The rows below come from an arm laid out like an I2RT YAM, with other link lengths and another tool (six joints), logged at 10 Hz.
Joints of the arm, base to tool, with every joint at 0 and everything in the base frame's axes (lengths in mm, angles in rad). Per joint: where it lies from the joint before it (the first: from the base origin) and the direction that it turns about. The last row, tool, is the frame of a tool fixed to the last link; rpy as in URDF.
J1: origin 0 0 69.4 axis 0 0 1
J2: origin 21.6 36.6 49.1 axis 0 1 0
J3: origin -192.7 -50.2 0 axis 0 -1 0
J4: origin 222.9 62.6 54.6 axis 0 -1 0
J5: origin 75.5 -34.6 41.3 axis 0 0 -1
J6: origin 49.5 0 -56.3 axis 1 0 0
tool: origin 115 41 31 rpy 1.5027 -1.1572 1.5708
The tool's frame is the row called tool.
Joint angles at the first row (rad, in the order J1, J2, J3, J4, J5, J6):
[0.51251, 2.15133, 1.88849, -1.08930, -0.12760, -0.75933]
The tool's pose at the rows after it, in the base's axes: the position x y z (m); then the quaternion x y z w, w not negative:
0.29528, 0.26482, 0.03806, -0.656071, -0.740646, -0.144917, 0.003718
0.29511, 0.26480, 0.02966, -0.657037, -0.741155, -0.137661, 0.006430
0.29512, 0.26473, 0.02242, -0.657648, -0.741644, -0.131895, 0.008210
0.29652, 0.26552, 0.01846, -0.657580, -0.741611, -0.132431, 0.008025
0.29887, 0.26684, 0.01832, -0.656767, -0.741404, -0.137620, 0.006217
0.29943, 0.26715, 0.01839, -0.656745, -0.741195, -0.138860, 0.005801
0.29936, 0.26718, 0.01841, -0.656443, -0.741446, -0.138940, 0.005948
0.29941, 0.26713, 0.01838, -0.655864, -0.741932, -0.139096, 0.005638
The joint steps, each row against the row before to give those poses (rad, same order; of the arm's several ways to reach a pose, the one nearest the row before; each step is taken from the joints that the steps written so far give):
[0.00000, 0.01491, 0.00004, 0.00648, 0.00000, 0.00038]
[0.00002, 0.02362, -0.00003, 0.00800, -0.00038, 0.00002]
[-0.00001, 0.02022, -0.00002, 0.00804, 0.00038, -0.00039]
[0.00000, 0.01030, -0.00191, 0.01336, 0.00000, 0.00000]
[0.00000, 0.00113, -0.00002, 0.01220, 0.00000, -0.00038]
[-0.00002, 0.00001, 0.00002, 0.00267, 0.00000, 0.00037]
[0.00002, -0.00002, -0.00002, 0.00000, -0.00038, -0.00075]
[0.00000, 0.00001, 0.00002, 0.00036, 0.00038, -0.00153]

